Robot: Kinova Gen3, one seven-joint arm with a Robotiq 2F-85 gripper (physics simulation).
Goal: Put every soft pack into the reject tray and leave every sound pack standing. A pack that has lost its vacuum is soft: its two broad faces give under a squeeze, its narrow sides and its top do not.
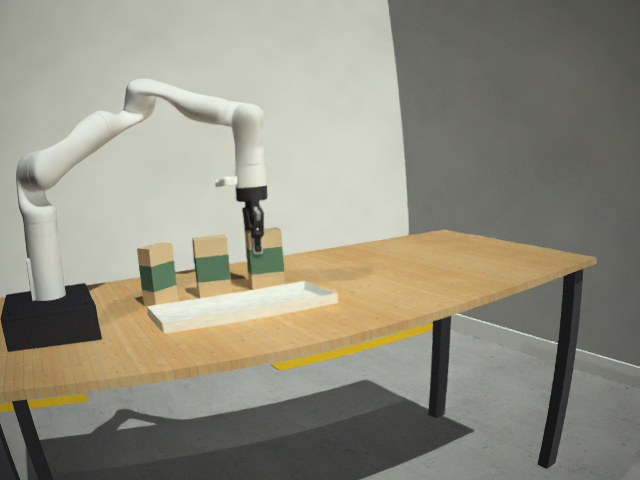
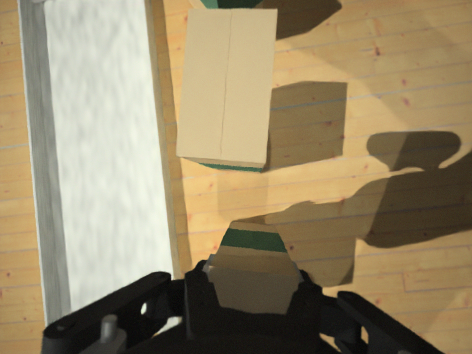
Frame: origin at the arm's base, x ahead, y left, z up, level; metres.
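Where they show: gripper, fingertip midpoint: (image 1: 255, 252) (image 2: 251, 270); arm's base, link origin: (image 1: 49, 295).
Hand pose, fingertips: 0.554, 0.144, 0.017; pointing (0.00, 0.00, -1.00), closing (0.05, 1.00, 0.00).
Note:
Things, the pixels of their top centre, and the offset from my fingertips, as dx, dy, dz. Level surfaces: height alone.
- white reject tray, top centre: (image 2: 93, 151) (image 1: 237, 301) -0.095, -0.175, -0.068
- right-hand pack, top centre: (image 2: 245, 350) (image 1: 262, 230) +0.021, -0.002, +0.051
- middle pack, top centre: (image 2: 226, 83) (image 1: 208, 237) -0.116, -0.015, +0.051
- left-hand pack, top centre: (image 1: 160, 271) -0.252, -0.047, -0.009
- wooden table, surface height: dz -0.089
Three tan packs with green bands stand upright in a row behind the white reject tray (image 1: 206, 321) (image 2: 105, 150). My gripper (image 1: 257, 250) (image 2: 251, 270) points down and is shut on the right-hand pack (image 1: 272, 260) (image 2: 254, 240), with one finger on each broad face near its upper part. This pack stands on the table. The fingers hide the pressed areas, and I cannot see whether the faces give. The middle pack (image 1: 212, 268) (image 2: 227, 85) and the left-hand pack (image 1: 158, 276) (image 2: 232, 3) stand apart from the gripper. The tray holds no pack.
The wooden table (image 1: 413, 273) (image 2: 410, 75) carries the packs and the tray. The tray's long side runs close beside the row of packs. The black robot base (image 1: 51, 320) stands at the left end of the table. The middle pack is a short gap from the gripped pack.

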